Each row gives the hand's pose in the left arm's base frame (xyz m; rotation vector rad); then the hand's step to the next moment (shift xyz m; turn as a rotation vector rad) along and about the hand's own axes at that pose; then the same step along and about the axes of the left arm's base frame.
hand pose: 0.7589 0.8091 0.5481 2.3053 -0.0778 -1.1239
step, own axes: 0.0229 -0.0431 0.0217 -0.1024 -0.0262 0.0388
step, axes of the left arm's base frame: -0.0094 0.0194 -0.0489 -0.0998 0.0335 0.0401
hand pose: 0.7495 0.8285 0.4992 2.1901 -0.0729 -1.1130
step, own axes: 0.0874 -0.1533 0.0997 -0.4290 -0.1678 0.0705
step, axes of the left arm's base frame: -0.0545 0.0357 -0.1919 -0.3641 0.2347 0.1718
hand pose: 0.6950 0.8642 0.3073 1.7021 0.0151 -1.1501
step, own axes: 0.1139 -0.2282 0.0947 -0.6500 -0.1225 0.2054
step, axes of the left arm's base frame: -0.1173 -0.0194 -0.2447 -0.5516 0.2214 0.3556
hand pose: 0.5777 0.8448 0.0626 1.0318 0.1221 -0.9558
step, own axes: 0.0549 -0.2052 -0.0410 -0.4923 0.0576 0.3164
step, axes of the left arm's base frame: -0.1011 -0.0360 -0.1878 -0.3625 0.0685 0.4580
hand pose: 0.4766 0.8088 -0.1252 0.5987 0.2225 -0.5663
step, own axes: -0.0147 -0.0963 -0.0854 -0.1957 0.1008 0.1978
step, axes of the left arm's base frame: -0.0695 -0.0089 -0.1090 -0.0976 0.0379 0.2768
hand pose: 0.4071 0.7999 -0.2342 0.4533 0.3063 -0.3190
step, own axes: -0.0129 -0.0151 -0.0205 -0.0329 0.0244 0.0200
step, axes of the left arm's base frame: -0.0216 -0.0002 -0.0186 -0.0166 0.0190 0.0380
